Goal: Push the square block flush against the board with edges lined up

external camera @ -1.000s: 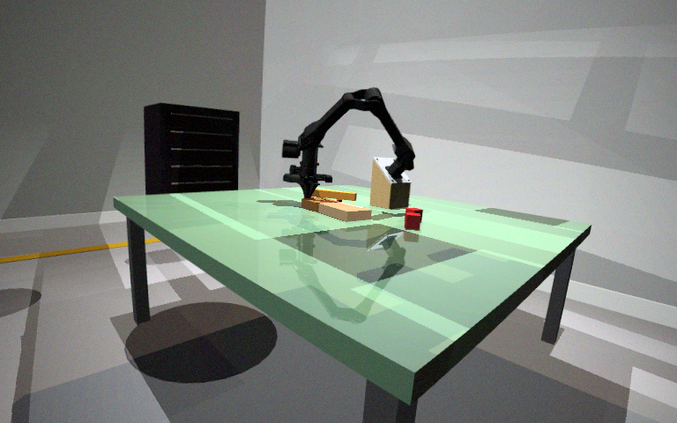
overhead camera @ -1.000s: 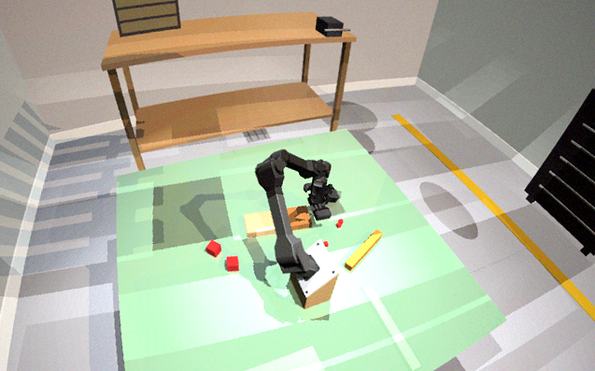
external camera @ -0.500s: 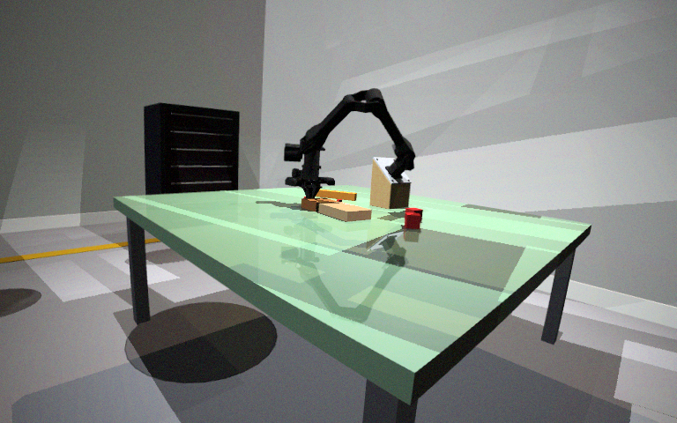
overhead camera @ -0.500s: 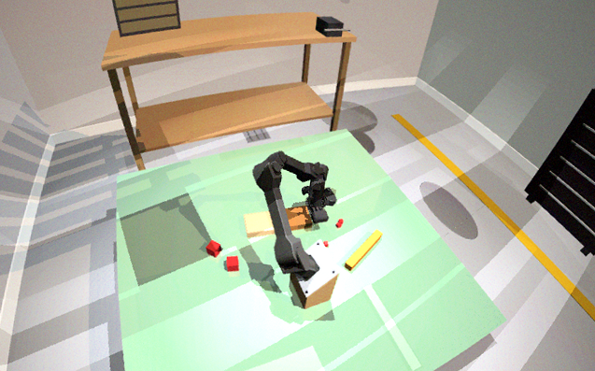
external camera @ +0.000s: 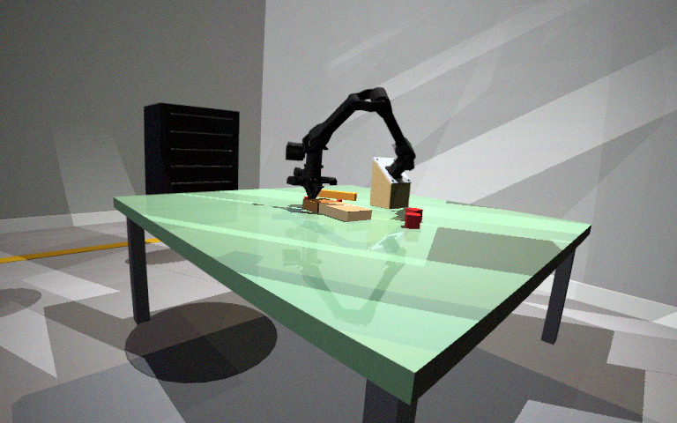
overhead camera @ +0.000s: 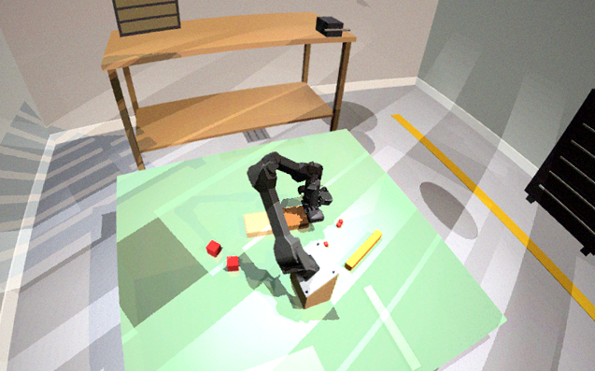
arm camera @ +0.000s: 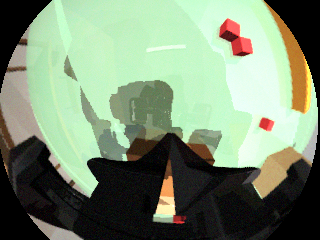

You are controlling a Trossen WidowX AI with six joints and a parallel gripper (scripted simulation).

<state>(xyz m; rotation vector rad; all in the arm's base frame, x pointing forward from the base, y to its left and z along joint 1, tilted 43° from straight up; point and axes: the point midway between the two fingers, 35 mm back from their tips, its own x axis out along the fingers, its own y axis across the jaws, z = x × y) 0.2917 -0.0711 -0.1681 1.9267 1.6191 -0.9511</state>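
The orange square block is 1 cm ahead of my gripper tip, 6 cm to the left of it and 1 cm above it. The rest, counted from my gripper tip: long bar (25 cm behind, 12 cm to the right, 1 cm above); then tan board (3 cm ahead, 19 cm to the left, 1 cm above).
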